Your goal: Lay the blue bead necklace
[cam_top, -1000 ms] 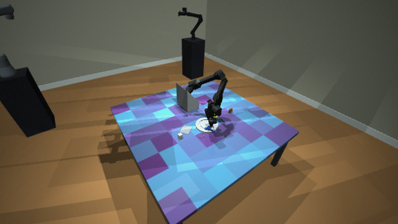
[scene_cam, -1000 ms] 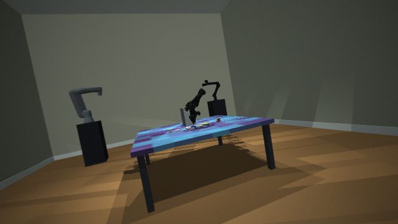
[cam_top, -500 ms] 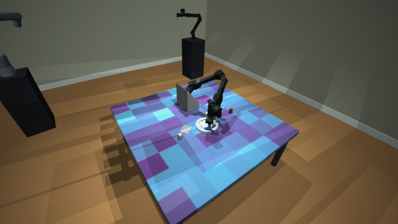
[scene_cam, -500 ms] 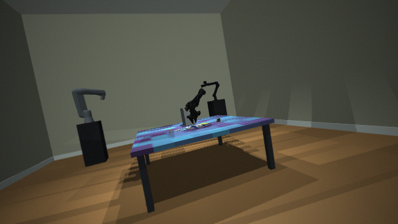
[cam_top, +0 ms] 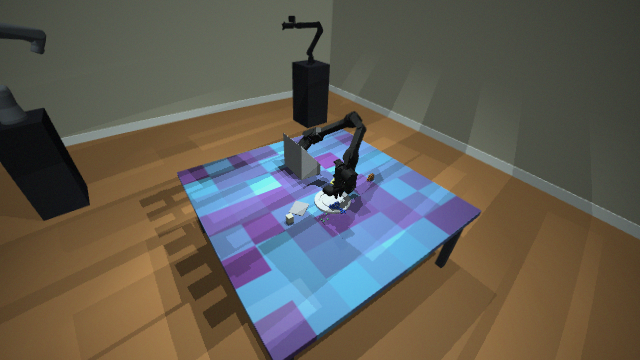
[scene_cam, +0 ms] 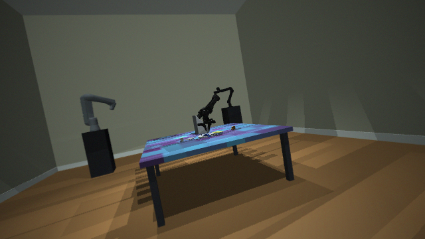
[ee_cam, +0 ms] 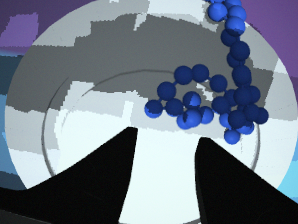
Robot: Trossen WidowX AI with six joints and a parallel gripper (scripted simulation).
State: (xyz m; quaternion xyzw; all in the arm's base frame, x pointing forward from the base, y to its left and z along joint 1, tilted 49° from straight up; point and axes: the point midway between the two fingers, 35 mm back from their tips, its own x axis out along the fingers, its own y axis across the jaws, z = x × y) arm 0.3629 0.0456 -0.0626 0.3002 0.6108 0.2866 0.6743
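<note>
The round white bead board lies 40 mm below my gripper tip and 40 mm behind it. Round my gripper tip: cream cube 270 mm to the right, 60 mm behind, 30 mm below; yellow patch 160 mm to the left, 140 mm behind, 50 mm below; flat grey square 180 mm to the right, 100 mm behind, 50 mm below.
</note>
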